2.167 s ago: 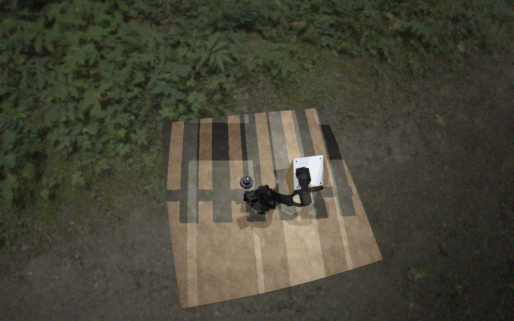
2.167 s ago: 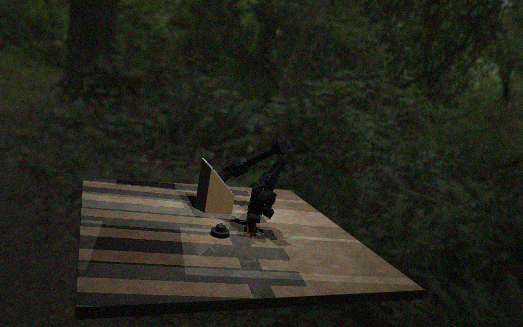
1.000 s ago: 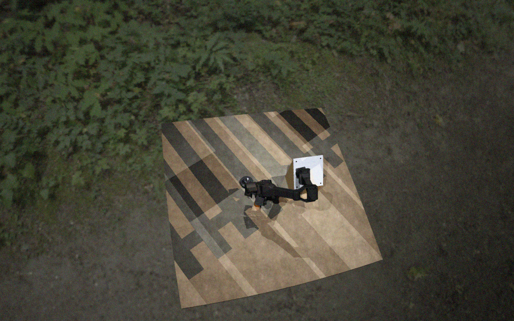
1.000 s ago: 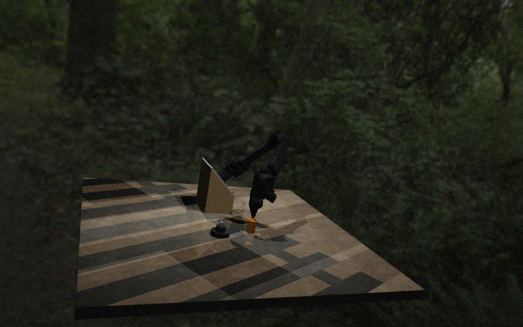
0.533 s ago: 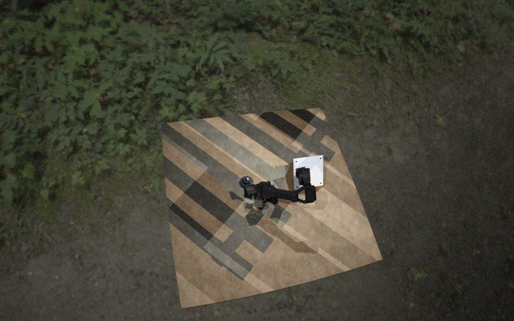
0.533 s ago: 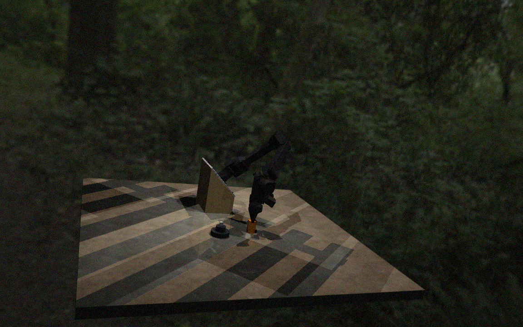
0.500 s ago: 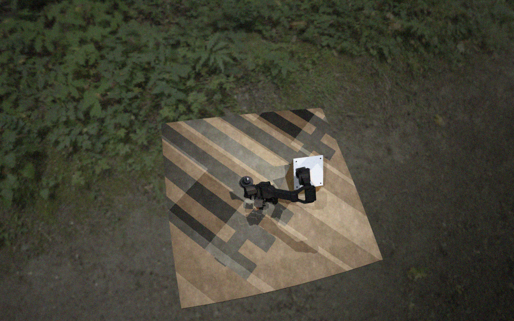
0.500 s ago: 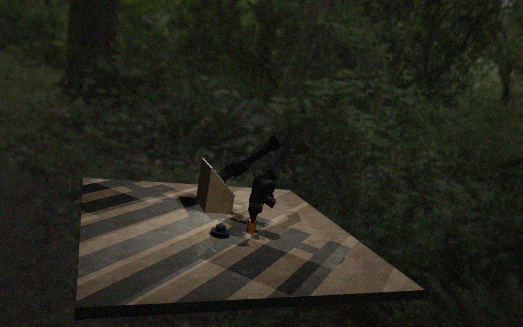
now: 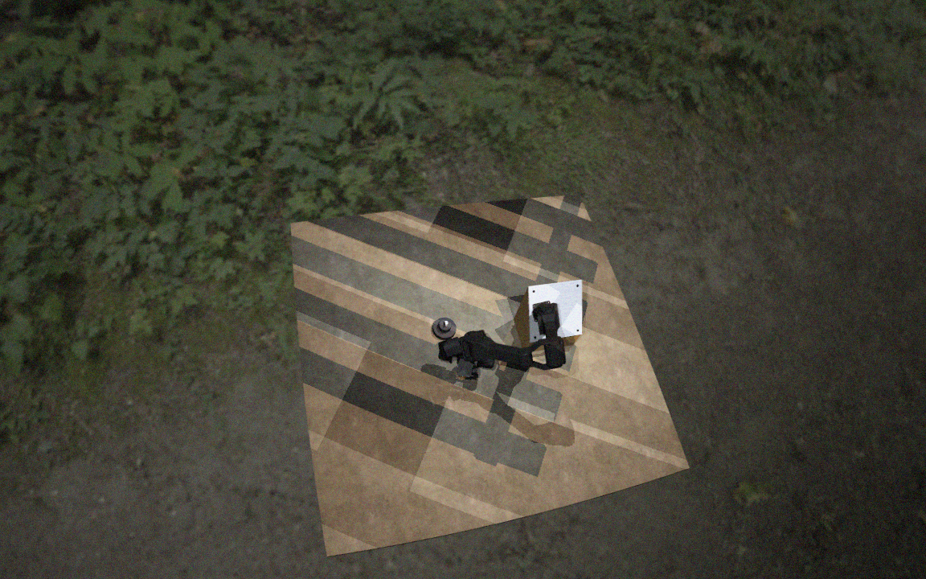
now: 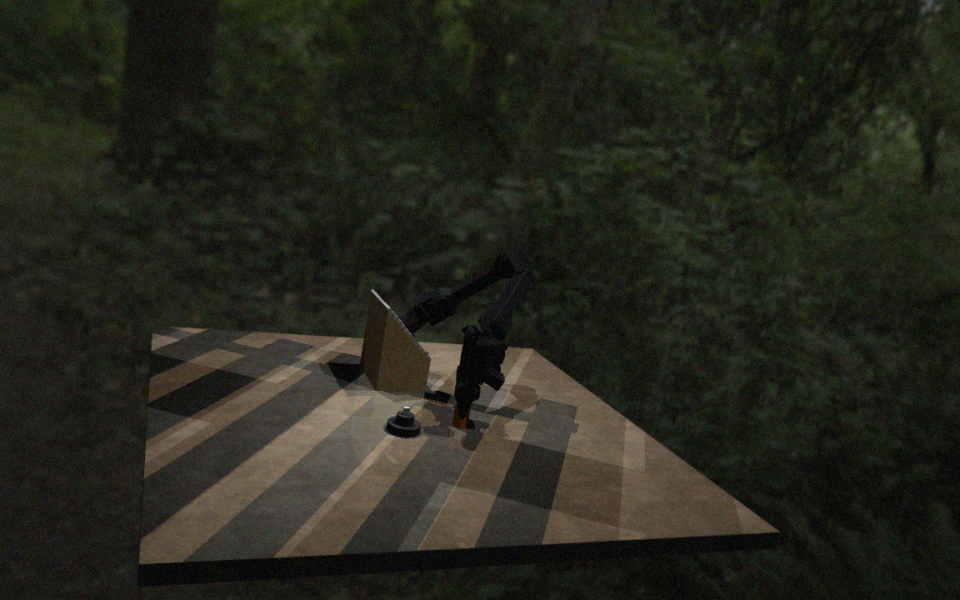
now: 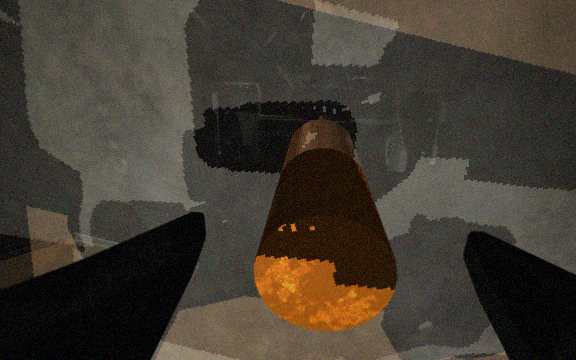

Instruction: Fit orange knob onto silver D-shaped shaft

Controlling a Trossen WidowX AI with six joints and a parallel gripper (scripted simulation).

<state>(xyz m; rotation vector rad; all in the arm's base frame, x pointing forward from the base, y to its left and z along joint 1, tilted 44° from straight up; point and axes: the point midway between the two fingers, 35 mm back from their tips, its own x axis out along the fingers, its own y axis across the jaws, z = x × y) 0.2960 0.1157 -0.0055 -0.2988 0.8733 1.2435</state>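
My gripper tip is now 1 cm below the orange knob. Also, from my gripper tip: round dark pedestal: 16 cm to the right, 2 cm ahead, 1 cm below.
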